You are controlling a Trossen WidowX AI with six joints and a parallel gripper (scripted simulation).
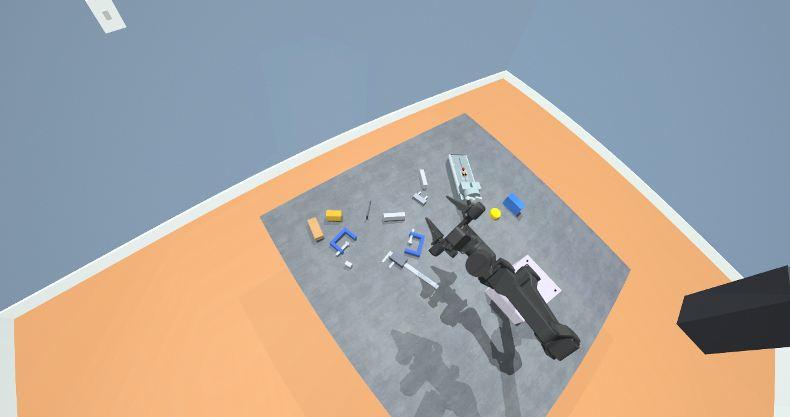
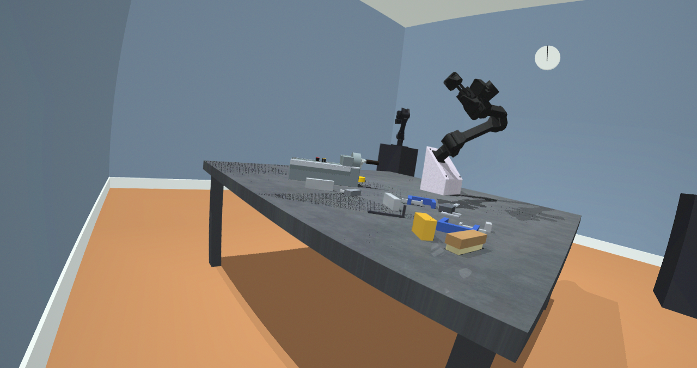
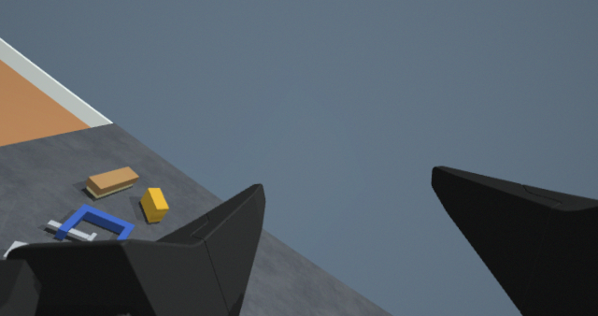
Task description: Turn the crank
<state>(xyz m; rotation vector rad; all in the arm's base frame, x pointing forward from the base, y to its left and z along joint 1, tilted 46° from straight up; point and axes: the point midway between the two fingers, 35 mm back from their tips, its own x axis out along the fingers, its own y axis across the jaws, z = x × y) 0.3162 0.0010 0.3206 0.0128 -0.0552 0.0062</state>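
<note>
Right now my gripper tip is 310 mm to the left of the dark handle and 290 mm above it. Round my gripper tip: tan block: 310 mm ahead, 250 mm to the left, 380 mm below; then yellow block: 320 mm ahead, 150 mm to the left, 370 mm below; then pronged grey block: 190 mm ahead, 210 mm to the right, 380 mm below.
</note>
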